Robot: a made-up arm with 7 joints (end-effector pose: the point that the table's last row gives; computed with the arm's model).
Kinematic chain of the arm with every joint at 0, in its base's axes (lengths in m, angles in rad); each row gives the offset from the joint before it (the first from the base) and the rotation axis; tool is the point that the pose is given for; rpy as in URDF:
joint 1: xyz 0 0 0.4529 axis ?
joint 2: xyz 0 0 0 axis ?
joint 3: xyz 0 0 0.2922 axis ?
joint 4: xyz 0.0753 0 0 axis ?
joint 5: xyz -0.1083 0 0.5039 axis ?
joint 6: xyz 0 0 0 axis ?
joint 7: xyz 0.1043 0 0 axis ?
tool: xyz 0 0 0 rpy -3.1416 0 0
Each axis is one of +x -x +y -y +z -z.
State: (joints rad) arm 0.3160 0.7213 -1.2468 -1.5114 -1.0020 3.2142 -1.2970
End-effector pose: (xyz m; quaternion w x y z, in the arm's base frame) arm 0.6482 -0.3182 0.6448 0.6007 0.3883 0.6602 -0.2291
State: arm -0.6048 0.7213 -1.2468 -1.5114 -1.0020 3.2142 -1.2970
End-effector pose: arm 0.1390 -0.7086 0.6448 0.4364 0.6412 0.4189 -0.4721
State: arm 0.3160 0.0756 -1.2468 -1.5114 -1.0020 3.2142 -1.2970
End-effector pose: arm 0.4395 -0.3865 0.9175 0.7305 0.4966 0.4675 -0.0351
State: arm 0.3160 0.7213 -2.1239 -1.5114 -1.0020 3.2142 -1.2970
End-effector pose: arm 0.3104 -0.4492 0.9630 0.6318 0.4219 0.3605 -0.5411
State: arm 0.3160 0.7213 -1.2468 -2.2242 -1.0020 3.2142 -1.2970
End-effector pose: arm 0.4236 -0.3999 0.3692 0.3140 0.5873 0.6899 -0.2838
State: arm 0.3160 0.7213 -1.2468 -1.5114 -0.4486 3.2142 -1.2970
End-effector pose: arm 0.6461 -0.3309 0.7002 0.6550 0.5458 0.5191 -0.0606
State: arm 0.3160 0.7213 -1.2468 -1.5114 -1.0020 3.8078 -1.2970
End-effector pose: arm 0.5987 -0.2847 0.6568 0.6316 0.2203 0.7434 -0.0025
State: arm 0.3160 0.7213 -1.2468 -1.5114 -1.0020 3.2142 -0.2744
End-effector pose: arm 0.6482 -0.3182 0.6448 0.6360 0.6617 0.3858 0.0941
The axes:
joint 1: +z
joint 2: +y
joint 3: +z
joint 4: -y
joint 5: +z
joint 6: -y
joint 7: -z

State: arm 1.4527 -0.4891 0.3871 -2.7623 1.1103 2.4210 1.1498
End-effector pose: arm -0.0394 0.4626 0.4833 0.1107 -0.9498 0.0703 0.2839
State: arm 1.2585 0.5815 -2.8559 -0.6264 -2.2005 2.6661 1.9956
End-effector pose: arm 0.2117 0.0957 1.2724 0.7865 -0.1561 -0.0148 0.5973
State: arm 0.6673 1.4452 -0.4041 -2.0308 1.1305 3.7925 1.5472
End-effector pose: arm 0.3936 -0.0450 0.0233 0.0083 -0.4882 0.7347 -0.4709
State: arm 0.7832 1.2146 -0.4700 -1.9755 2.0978 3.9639 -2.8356
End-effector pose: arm 0.4265 0.0300 0.1303 0.5221 0.6671 0.4765 -0.2351
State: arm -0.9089 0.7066 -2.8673 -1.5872 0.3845 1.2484 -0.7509
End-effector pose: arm -0.3150 0.0855 1.1491 0.1754 0.1316 -0.9746 -0.0458
